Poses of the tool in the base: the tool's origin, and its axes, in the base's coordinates. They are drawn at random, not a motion.
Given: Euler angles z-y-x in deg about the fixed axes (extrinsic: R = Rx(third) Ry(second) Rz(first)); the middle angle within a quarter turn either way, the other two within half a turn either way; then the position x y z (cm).
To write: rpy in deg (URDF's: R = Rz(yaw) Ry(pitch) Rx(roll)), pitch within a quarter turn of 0, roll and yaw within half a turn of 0; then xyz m. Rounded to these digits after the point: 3 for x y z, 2 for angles.
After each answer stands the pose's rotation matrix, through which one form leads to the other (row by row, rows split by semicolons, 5 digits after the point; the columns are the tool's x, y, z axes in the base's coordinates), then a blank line. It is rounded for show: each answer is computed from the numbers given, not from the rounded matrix.
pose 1, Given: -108.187 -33.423 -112.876 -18.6 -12.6 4.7
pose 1, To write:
165.46 -70.42 141.00 -0.186 -0.126 0.047
-0.26050 0.79293 -0.55082; 0.21092 0.60347 0.76898; 0.94215 0.08414 -0.32445

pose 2, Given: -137.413 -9.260 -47.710 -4.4 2.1 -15.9
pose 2, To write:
42.94 -24.89 -143.23 -0.044 0.021 -0.159
-0.72666 0.66789 -0.16091; -0.54299 -0.41486 0.73011; 0.42088 0.61791 0.66411

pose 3, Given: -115.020 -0.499 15.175 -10.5 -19.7 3.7
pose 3, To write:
-6.10 13.93 -115.83 -0.105 -0.197 0.037
-0.42292 0.90613 -0.00871; -0.87360 -0.41025 -0.26176; -0.24076 -0.10309 0.96509

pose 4, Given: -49.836 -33.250 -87.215 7.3 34.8 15.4
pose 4, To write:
-86.27 -51.30 30.37 0.073 0.348 0.154
0.53939 0.63909 -0.54829; 0.31609 0.44985 0.83530; 0.78048 -0.62386 0.04063

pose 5, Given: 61.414 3.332 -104.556 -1.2 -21.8 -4.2
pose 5, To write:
-117.80 57.45 -27.40 -0.012 -0.218 -0.042
0.47767 -0.87662 0.05812; -0.24761 -0.07086 0.96627; -0.84293 -0.47595 -0.25090

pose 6, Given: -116.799 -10.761 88.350 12.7 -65.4 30.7
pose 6, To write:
-86.37 63.46 172.48 0.127 -0.654 0.307
-0.44293 0.87690 -0.18671; 0.05845 -0.17957 -0.98201; -0.89465 -0.44588 0.02829

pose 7, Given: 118.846 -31.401 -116.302 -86.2 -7.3 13.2
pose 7, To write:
120.79 42.37 -123.87 -0.862 -0.073 0.132
-0.41180 -0.74763 -0.52102; -0.61347 -0.19535 0.76518; -0.67385 0.63473 -0.37821

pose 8, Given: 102.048 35.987 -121.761 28.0 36.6 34.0
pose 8, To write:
-163.64 63.65 -112.36 0.280 0.366 0.340
-0.16889 -0.79133 0.58760; -0.41050 0.59848 0.68798; -0.89608 -0.12501 -0.42592

